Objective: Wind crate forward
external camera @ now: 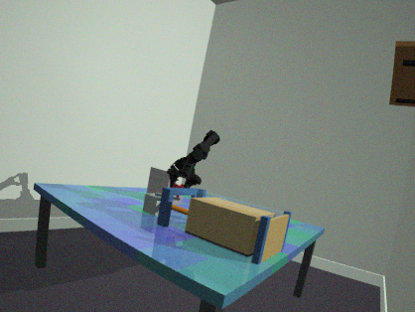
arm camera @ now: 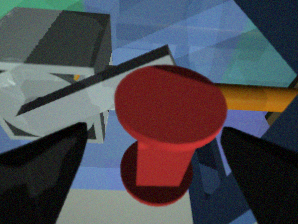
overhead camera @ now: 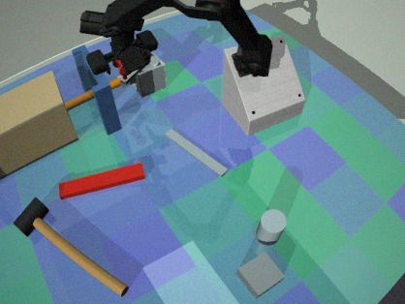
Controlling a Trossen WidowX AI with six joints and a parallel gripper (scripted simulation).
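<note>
The red knob is 20 mm to the left of my gripper tip. Round my gripper tip: grey flat bar: 90 mm behind, 270 mm to the left, 130 mm below; then crank handle: 30 mm behind, 10 mm to the right, 30 mm below; then grey winch: 100 mm behind, 50 mm to the right, 100 mm below.
</note>
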